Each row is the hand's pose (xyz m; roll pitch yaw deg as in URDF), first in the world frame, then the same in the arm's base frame.
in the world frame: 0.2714 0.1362 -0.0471 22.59 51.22 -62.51
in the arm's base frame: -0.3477 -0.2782 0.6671 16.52 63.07 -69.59
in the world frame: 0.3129 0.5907 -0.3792 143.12 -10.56 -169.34
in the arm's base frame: -0.3302 0.2242 0.4104 132.03 -16.45 -168.69
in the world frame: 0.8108 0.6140 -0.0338 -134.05 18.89 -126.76
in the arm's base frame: 0.2096 0.1785 0.6829 -146.90 21.15 -133.13
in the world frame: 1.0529 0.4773 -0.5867 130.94 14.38 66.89
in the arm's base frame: 0.3699 0.1303 0.0871 142.05 8.69 67.17
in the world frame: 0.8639 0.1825 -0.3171 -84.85 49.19 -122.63
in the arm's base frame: 0.2053 -0.2009 0.3289 -103.83 51.25 -139.23
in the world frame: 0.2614 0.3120 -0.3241 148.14 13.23 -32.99
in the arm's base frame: -0.3864 -0.0586 0.4263 151.96 24.97 -33.69
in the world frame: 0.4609 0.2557 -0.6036 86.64 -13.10 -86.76
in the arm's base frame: -0.2284 -0.0721 0.1165 79.23 -3.24 -87.66
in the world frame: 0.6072 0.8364 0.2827 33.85 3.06 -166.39
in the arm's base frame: 0.0600 0.3497 1.0563 22.90 -2.52 -168.40
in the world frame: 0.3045 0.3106 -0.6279 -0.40 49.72 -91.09
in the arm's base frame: -0.3841 -0.0104 0.1233 -15.86 58.03 -105.59
